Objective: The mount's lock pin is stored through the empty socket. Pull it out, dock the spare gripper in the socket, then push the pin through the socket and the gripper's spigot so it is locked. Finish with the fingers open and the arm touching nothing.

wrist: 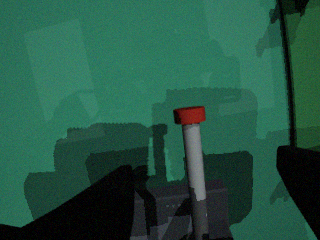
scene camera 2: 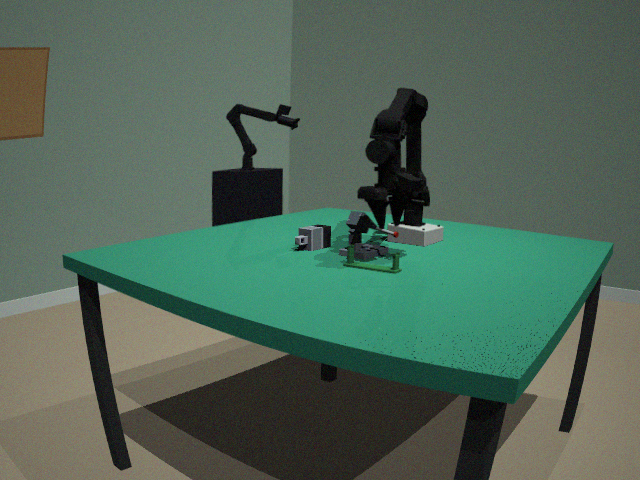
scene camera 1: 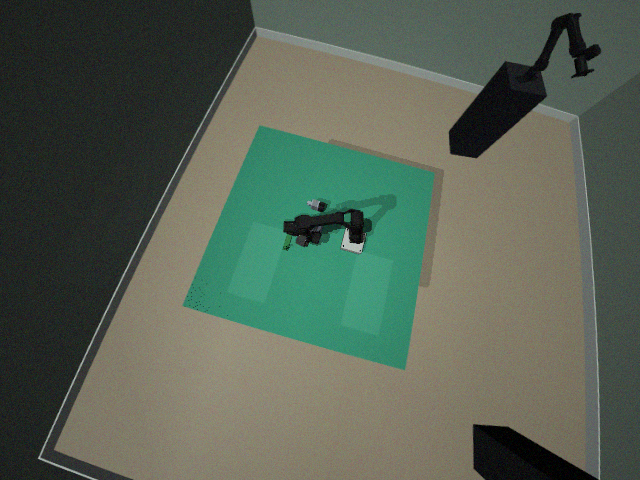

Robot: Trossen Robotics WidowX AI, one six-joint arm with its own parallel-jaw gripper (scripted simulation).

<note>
My gripper is open, with nothing in its grasp. I also see a spare gripper and a mount.
My gripper also shows in the wrist view.
</note>
